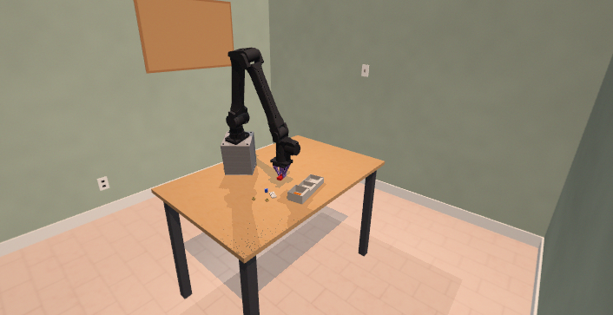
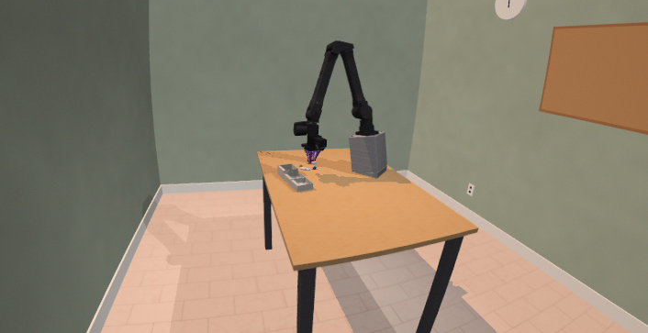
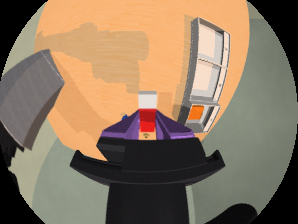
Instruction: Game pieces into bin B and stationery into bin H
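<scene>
Now: the orange block 12 cm ahead of my hand, 7 cm below it and 3 cm to the right of it. Also, from my hand: red piece 1 cm to the left; then white domino 8 cm to the right, 7 cm below; then blue piece 7 cm to the right, 7 cm below, 5 cm behind.
</scene>
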